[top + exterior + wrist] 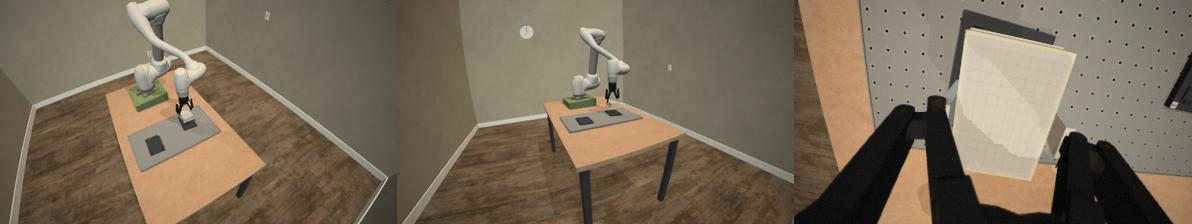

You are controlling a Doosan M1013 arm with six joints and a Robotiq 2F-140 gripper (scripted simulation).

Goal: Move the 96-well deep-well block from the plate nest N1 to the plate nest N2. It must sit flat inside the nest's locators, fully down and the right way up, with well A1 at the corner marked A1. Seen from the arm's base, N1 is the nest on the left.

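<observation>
My gripper is now 10 cm above the white corner label, 8 cm to the right of it and 6 cm past it. Round my hand: white 96-well deep-well block 1 cm below.
</observation>
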